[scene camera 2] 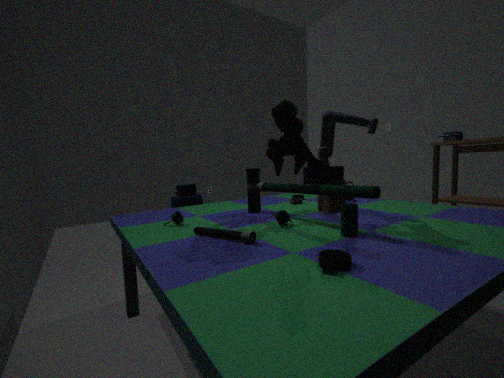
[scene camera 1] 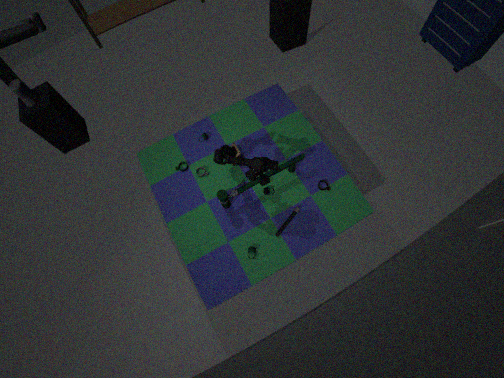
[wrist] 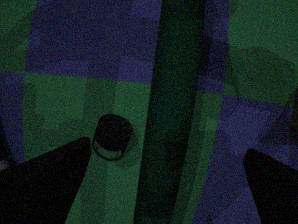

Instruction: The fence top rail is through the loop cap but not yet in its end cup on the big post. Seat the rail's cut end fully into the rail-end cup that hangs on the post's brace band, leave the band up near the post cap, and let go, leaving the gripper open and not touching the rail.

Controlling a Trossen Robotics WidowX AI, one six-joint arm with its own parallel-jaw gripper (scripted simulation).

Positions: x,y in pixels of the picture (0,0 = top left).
Labels:
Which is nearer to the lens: the dark green top rail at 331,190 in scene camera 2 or the round band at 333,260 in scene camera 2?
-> The round band.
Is my gripper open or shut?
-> Open.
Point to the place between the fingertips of my gripper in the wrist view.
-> At 171,152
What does my gripper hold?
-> Nothing.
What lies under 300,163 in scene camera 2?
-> My gripper.

